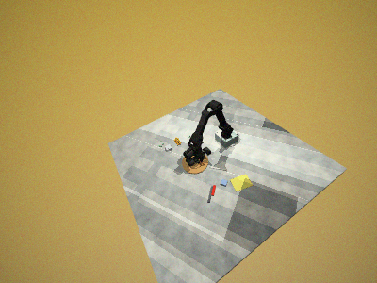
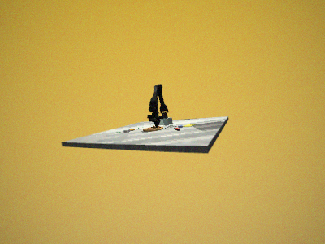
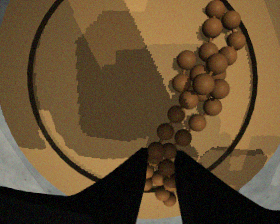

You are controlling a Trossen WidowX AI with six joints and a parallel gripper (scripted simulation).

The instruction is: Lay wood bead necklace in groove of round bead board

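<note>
Now: gripper tip 2 cm short of the round bead board, 3 cm to the left of it and 1 cm above it. Round my gripper tip: thin grey stick (10 cm behind, 10 cm to the left, 1 cm below); then red-handled tool (2 cm ahead, 24 cm to the left, 1 cm below); then small blue block (8 cm behind, 22 cm to the left, 1 cm below).
</note>
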